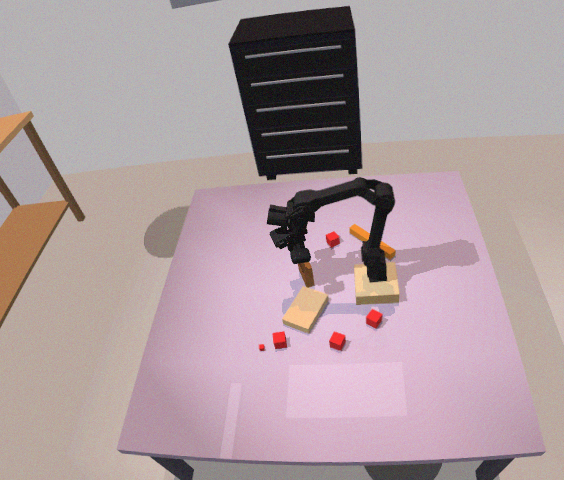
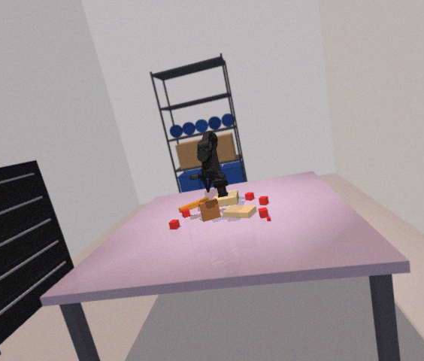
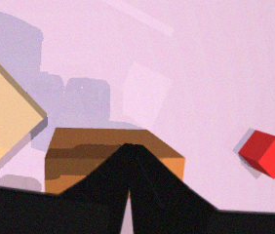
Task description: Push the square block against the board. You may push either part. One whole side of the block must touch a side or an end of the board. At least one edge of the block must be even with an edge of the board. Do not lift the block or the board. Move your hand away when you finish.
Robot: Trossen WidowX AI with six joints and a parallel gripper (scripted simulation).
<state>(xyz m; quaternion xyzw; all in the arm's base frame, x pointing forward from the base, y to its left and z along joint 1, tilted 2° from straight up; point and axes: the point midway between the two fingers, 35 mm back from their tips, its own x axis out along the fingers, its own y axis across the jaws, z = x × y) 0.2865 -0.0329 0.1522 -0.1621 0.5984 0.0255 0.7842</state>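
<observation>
Right now the orange square block is 4 cm behind my gripper tip, 2 cm to the right of it and 11 cm below it. Also, from my gripper tip: long orange bar 30 cm behind, 16 cm to the right, 15 cm below; then tan board 3 cm behind, 14 cm to the left, 15 cm below; then tiny red piece 12 cm ahead, 29 cm to the left, 15 cm below.
</observation>
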